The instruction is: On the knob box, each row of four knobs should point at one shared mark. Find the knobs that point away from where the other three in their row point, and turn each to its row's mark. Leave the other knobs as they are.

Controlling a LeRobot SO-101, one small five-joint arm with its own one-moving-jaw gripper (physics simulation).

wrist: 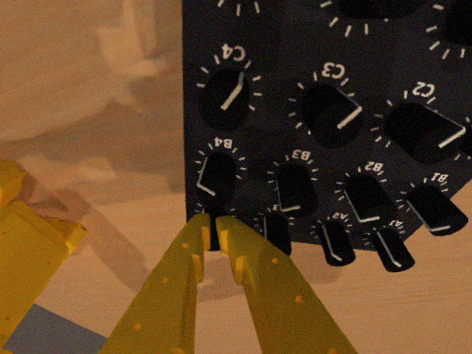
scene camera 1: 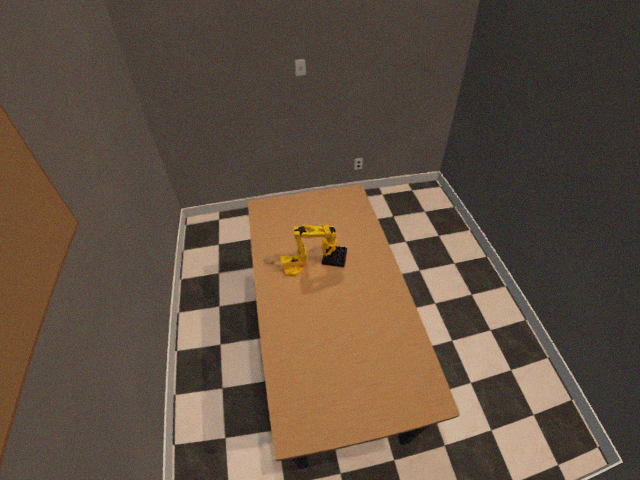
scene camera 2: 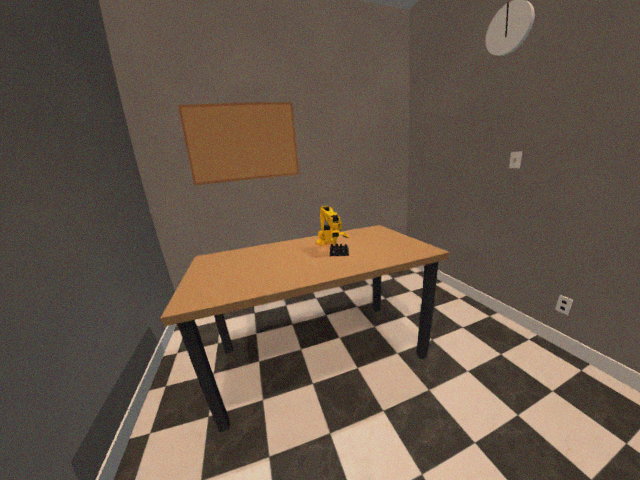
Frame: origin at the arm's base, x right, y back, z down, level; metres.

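Seen in the pictures: hand at its tool point: (wrist: 209, 226) (scene camera 1: 325, 254) (scene camera 2: 334, 243); arm's base at its link origin: (wrist: 30, 204) (scene camera 1: 296, 266) (scene camera 2: 325, 243).
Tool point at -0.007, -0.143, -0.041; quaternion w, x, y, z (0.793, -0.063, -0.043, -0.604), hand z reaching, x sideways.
Pixels of each thing's top centre, then the offset from my tool point to it, as dx, dy, dz. "*": a spot on its surface instead. Level surfaces: height alone.
- black knob box at its top centre: (wrist: 362, 180) (scene camera 1: 334, 252) (scene camera 2: 338, 246) -0.008, -0.047, +0.003
- table at its surface level: dz +0.042
- C3 at its top centre: (wrist: 338, 127) -0.025, -0.040, +0.003
- B4 at its top centre: (wrist: 213, 194) -0.011, -0.005, +0.003
- B3 at its top centre: (wrist: 299, 207) -0.001, -0.029, +0.003
- B2 at its top centre: (wrist: 378, 217) +0.010, -0.054, +0.003
- A3 at its top centre: (wrist: 277, 252) +0.024, -0.019, +0.003
- A2 at its top centre: (wrist: 341, 260) +0.034, -0.044, +0.003
- A1 at its top centre: (wrist: 400, 266) +0.044, -0.069, +0.003
- corner knob A4 at its top centre: (wrist: 210, 243) +0.014, +0.005, +0.003
- box's left edge at a spot on its surface: (wrist: 184, 140) * -0.023, +0.004, +0.018
The black knob box (scene camera 1: 334, 257) (scene camera 2: 339, 250) (wrist: 277, 53) sits on the table (scene camera 1: 347, 343) (scene camera 2: 270, 273) in front of the yellow arm (scene camera 1: 309, 233) (scene camera 2: 330, 224). In the wrist view I see knobs C4 (wrist: 224, 98), C3 (wrist: 331, 114), B4 (wrist: 215, 177), B3 (wrist: 296, 189), B2 (wrist: 368, 198), A3 (wrist: 277, 233), A2 (wrist: 336, 242) and A1 (wrist: 390, 247), each with a white pointer line. My gripper (wrist: 213, 222) (scene camera 1: 329, 251) is shut, with its tips at the box's near left corner. The corner knob A4 (wrist: 212, 236) shows dark in the narrow slit between and just past the tips and is mostly hidden.
The arm's yellow base (scene camera 1: 290, 264) stands left of the box. The box's left edge (wrist: 184, 140) borders bare wood. A corkboard (scene camera 2: 239, 142) hangs on the back wall.
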